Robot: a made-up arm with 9 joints. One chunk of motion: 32 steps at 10 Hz.
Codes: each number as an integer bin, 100 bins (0 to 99) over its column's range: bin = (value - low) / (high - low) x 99, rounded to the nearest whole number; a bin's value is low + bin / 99 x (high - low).
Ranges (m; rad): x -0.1..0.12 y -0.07..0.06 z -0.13..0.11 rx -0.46..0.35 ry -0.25..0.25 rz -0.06..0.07
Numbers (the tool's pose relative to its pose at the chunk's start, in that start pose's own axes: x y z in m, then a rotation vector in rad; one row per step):
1: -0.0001 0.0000 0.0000 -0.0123 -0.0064 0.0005
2: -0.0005 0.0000 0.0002 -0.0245 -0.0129 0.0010
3: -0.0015 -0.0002 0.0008 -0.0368 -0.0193 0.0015
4: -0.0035 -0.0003 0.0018 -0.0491 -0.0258 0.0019
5: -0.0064 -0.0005 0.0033 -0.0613 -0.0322 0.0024
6: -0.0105 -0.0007 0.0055 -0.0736 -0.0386 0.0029
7: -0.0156 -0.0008 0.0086 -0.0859 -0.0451 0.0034
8: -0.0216 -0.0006 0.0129 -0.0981 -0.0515 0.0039
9: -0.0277 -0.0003 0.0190 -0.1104 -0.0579 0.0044
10: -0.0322 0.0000 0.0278 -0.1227 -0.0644 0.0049
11: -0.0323 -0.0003 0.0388 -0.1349 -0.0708 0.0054
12: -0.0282 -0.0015 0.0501 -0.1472 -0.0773 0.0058
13: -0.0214 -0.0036 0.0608 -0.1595 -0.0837 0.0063
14: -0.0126 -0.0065 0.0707 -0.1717 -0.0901 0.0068
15: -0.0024 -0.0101 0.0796 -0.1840 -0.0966 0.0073
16: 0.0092 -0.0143 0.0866 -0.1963 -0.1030 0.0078
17: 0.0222 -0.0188 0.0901 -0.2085 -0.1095 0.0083
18: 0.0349 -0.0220 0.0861 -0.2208 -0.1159 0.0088
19: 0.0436 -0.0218 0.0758 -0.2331 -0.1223 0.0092
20: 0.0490 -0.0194 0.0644 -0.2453 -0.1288 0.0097
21: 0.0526 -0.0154 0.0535 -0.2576 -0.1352 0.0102
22: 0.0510 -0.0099 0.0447 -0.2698 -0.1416 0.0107
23: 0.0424 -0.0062 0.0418 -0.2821 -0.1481 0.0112
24: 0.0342 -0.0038 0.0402 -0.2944 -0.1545 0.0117
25: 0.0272 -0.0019 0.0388 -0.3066 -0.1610 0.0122
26: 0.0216 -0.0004 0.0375 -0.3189 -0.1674 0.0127
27: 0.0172 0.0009 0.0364 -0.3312 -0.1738 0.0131
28: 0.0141 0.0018 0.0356 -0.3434 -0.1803 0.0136
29: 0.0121 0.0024 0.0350 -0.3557 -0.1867 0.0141
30: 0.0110 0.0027 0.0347 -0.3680 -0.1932 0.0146
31: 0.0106 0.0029 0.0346 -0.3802 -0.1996 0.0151
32: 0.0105 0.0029 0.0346 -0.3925 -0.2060 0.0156
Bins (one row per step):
1: 45 53 54 55 48 46
2: 45 53 54 53 47 46
3: 44 53 54 52 46 47
4: 43 53 54 50 44 47
5: 42 53 55 49 43 48
6: 40 53 56 47 42 48
7: 38 53 57 46 41 48
8: 35 53 59 44 39 49
9: 33 53 61 43 38 49
10: 31 53 65 41 37 49
11: 30 53 70 40 35 50
12: 32 52 74 38 34 50
13: 35 51 79 37 33 50
14: 39 48 83 35 32 51
15: 44 46 86 34 30 51
16: 49 42 89 32 29 52
17: 55 39 91 31 28 52
18: 61 37 89 29 27 52
19: 65 37 85 28 25 53
20: 67 39 80 26 24 53
21: 69 42 76 25 23 53
22: 68 46 72 23 21 54
23: 64 49 71 22 20 54
24: 60 50 70 20 19 55
25: 57 52 70 19 18 55
26: 55 53 69 17 16 55
27: 53 54 69 16 15 56
28: 51 55 68 14 14 56
29: 50 55 68 13 13 56
30: 50 55 68 11 11 57
31: 50 56 68 10 10 57
32: 50 56 68 8 9 58

